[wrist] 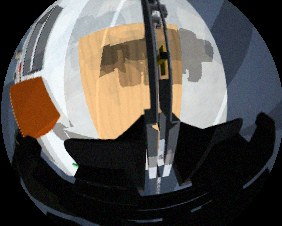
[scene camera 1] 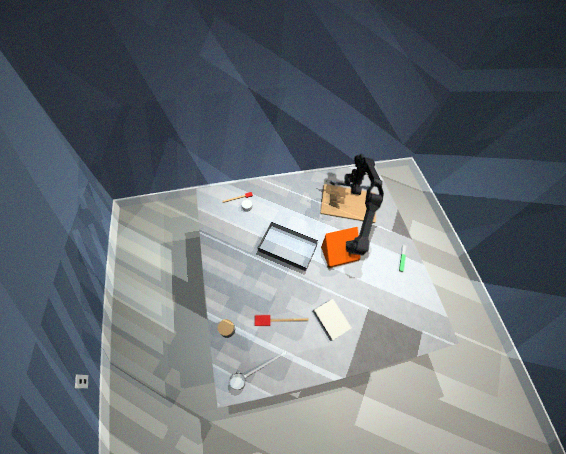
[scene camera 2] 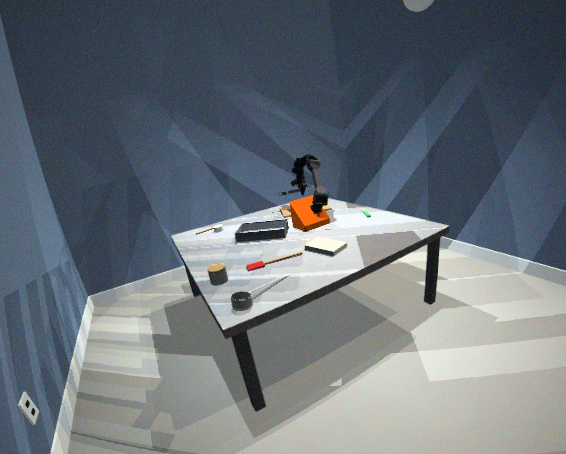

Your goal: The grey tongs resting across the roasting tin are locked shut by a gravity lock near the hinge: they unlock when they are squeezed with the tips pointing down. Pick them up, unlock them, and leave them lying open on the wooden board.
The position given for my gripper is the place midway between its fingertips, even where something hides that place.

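Scene camera 1: cream slab [scene camera 1: 332, 319], wooden board [scene camera 1: 337, 201], roasting tin [scene camera 1: 294, 248]. Wrist view: my gripper [wrist: 150, 117], the board [wrist: 113, 62], the tin [wrist: 35, 61]. Scene camera 2: the tin [scene camera 2: 273, 229].
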